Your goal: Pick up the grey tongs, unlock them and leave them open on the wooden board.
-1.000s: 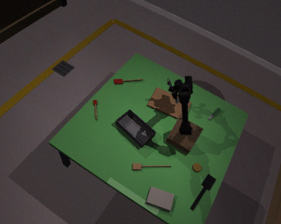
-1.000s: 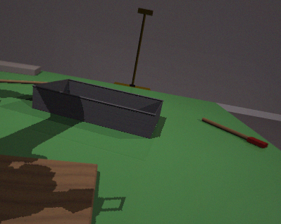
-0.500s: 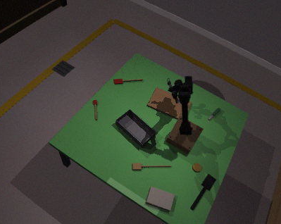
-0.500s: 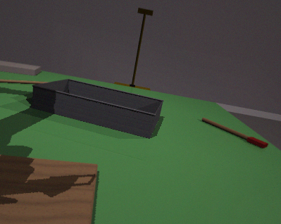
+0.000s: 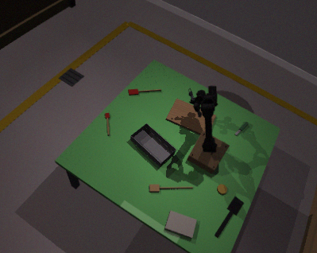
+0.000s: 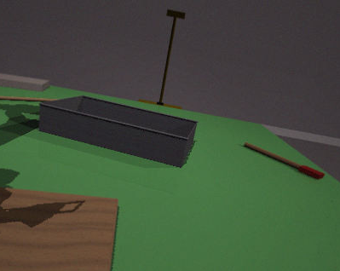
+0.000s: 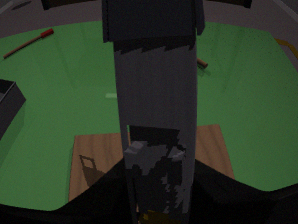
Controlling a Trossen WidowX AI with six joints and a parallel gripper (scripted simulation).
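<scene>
Right now my gripper tip is 3 cm past the yellow lock tab, 1 cm to the left of it and 1 cm below it. The rest, counted from my gripper tip: roasting tin 41 cm to the left, 15 cm below, 2 cm ahead; then wooden board 17 cm below, 6 cm behind, 1 cm to the right; then green object 43 cm behind, 20 cm to the right, 17 cm below.
</scene>
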